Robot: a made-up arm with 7 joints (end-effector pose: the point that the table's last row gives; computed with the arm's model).
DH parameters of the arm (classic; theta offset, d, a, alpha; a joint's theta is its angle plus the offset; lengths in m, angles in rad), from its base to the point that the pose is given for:
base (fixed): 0 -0.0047 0.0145 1.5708
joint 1: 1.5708 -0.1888 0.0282 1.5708
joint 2: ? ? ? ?
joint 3: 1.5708 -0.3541 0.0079 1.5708
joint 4: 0 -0.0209 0.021 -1.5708
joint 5: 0 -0.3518 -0.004 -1.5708
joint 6: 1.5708 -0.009 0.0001 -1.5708
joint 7: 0 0.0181 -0.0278 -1.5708
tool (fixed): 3.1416 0.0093 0 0
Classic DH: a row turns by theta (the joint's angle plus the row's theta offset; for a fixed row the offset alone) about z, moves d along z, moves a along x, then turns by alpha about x.
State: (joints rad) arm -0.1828 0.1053 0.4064 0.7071 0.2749 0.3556 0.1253
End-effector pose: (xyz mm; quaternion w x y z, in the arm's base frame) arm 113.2 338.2 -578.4 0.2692 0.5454 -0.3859 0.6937
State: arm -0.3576 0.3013 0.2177 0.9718 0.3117 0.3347 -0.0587
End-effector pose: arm 108.7 395.7 -524.5 0.2440 0.5431 -0.5549 0.5811
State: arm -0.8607 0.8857 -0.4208 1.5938 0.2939 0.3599 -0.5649
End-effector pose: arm -20.0 347.0 -424.8 0.4053 0.3517 -0.8063 0.2487
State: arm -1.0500 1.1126 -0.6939 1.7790 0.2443 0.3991 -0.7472
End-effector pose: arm -123.9 331.2 -358.7 0.5173 0.2473 -0.8065 0.1443
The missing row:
joint 2: 1.5708 -0.0047 0.0045 1.5708
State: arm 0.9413 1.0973 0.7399 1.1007 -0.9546 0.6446 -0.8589
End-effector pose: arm 159.3 742.5 147.4 0.6706 -0.6624 0.3282 0.0610
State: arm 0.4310 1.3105 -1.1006 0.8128 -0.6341 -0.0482 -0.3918
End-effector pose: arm 255.1 706.3 -255.5 0.2364 0.0627 -0.9146 -0.3222
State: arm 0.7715 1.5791 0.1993 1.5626 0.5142 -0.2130 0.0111
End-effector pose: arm 189.4 539.3 284.0 0.4689 0.2053 0.8416 -0.1724
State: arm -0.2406 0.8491 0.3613 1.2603 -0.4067 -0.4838 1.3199
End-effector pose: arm 264.3 637.1 -226.2 0.6122 -0.0915 -0.7746 0.1296
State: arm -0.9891 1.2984 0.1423 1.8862 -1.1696 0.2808 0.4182
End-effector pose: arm 201.3 444.1 -235.8 0.4075 -0.0650 -0.8137 -0.4094
